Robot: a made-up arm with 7 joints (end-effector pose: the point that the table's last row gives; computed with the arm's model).
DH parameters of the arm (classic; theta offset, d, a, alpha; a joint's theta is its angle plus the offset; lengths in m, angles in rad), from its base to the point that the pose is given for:
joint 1: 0 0.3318 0 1.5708
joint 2: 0 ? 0 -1.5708
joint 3: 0 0.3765 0.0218 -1.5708
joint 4: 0 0.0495 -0.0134 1.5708
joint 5: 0 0.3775 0 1.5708
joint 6: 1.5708 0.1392 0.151 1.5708
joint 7: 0 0.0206 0 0
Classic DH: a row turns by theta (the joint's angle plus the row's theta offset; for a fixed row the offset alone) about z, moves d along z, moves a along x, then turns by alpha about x.
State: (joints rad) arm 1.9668 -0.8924 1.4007 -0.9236 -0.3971 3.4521 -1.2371
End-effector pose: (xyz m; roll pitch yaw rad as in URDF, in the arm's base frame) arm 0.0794 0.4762 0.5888 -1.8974 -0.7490 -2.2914
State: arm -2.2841 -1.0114 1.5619 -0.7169 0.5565 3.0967 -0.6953
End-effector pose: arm -0.4668 -0.2953 0.5658 -2.3747 -0.0088 0.6238
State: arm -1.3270 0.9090 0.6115 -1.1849 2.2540 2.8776 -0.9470
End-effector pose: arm -0.2051 0.5371 0.5560 0.7382 -0.0594 -1.6657
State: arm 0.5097 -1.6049 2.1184 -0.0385 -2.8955 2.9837 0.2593
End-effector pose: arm 0.6103 0.1651 0.4820 0.7417 -0.3464 -2.5841
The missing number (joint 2, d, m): 0.0591
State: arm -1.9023 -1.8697 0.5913 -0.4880 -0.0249 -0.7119 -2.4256
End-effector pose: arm -0.4570 -0.7105 0.1262 3.0356 -0.7640 0.5311
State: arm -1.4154 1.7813 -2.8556 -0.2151 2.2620 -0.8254 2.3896
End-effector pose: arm -0.3932 0.7904 0.2819 0.0000 0.9733 -1.9574
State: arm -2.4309 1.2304 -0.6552 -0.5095 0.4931 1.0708 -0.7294
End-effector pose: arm 0.6078 0.5334 0.3190 -1.0353 0.6360 -0.7605
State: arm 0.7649 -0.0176 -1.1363 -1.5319 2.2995 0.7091 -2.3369
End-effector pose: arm -0.3681 0.2123 0.8755 -2.8105 1.0339 -0.6829
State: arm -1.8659 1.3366 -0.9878 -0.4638 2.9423 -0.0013 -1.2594
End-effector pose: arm 0.4563 0.7126 0.5646 2.5976 1.0705 1.8442
